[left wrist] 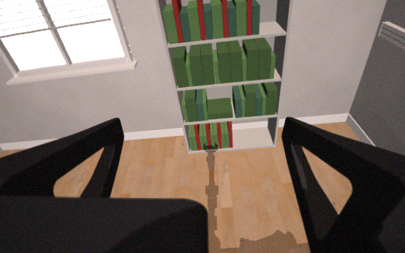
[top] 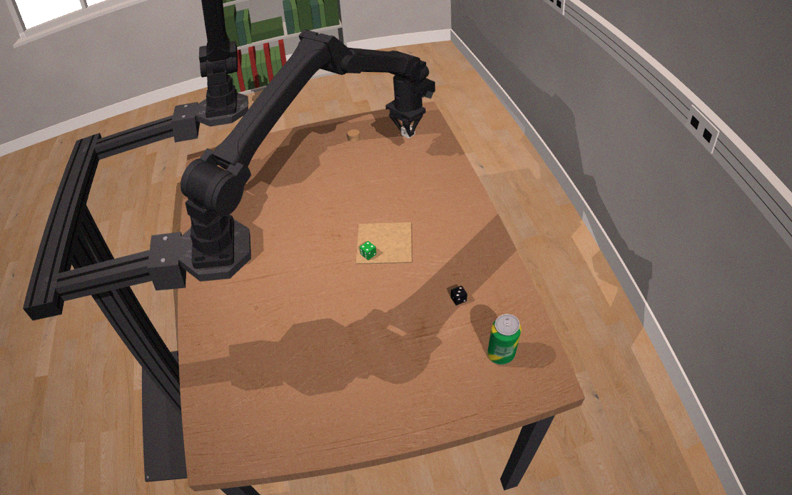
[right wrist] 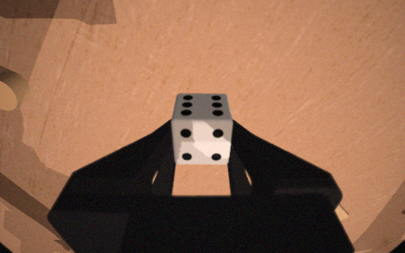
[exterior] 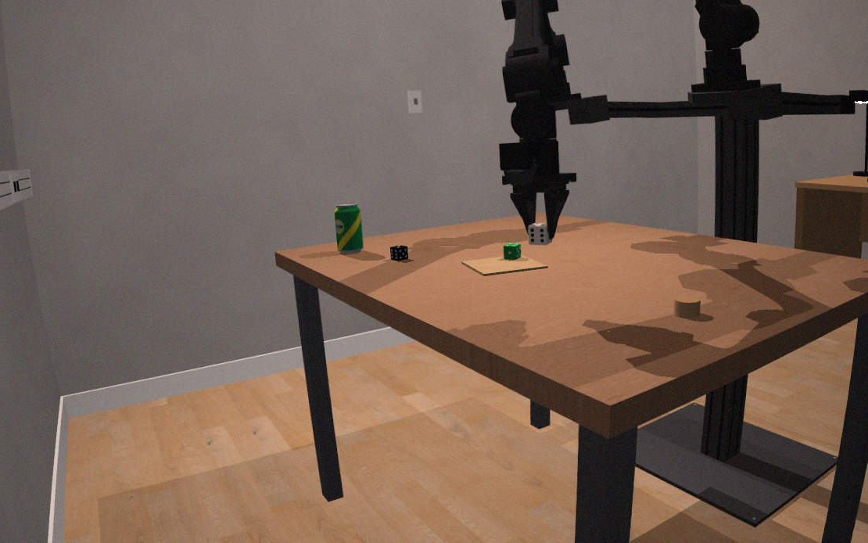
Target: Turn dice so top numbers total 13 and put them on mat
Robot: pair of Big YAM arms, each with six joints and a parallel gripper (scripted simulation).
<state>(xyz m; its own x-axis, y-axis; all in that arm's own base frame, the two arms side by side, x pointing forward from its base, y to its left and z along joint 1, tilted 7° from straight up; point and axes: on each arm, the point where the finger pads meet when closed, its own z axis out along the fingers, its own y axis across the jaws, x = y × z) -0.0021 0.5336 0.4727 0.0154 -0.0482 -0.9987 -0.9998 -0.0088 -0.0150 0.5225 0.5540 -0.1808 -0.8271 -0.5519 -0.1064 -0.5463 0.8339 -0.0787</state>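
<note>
The mat lies 310 mm to the right of my right hand, 140 mm behind it and 120 mm below it. Round my right hand: green die: 340 mm to the right, 190 mm behind, 100 mm below; small wooden cylinder: 180 mm to the left, 140 mm behind, 110 mm below.
</note>
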